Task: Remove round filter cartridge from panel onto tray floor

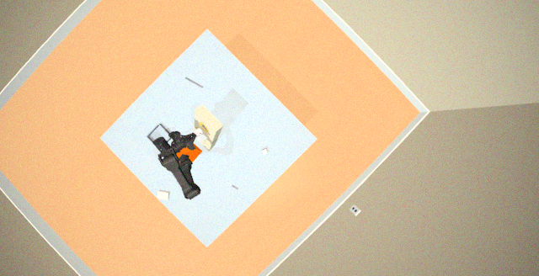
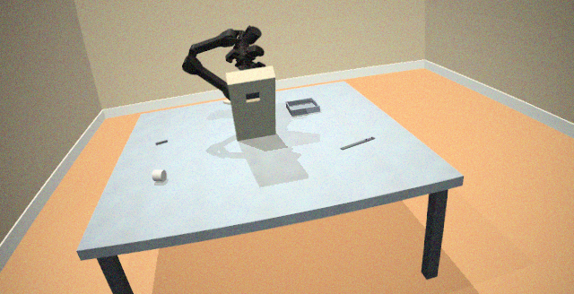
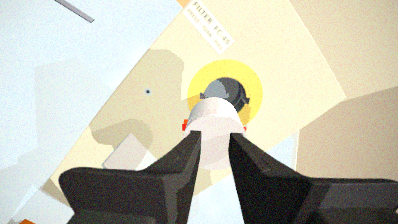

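My gripper tip is 10 mm short of the round white filter cartridge and 10 mm above it. The rest, counted from my gripper tip: short dark strip: 430 mm to the right, 300 mm below, 260 mm behind; then tray: 320 mm to the left, 300 mm behind, 290 mm below.
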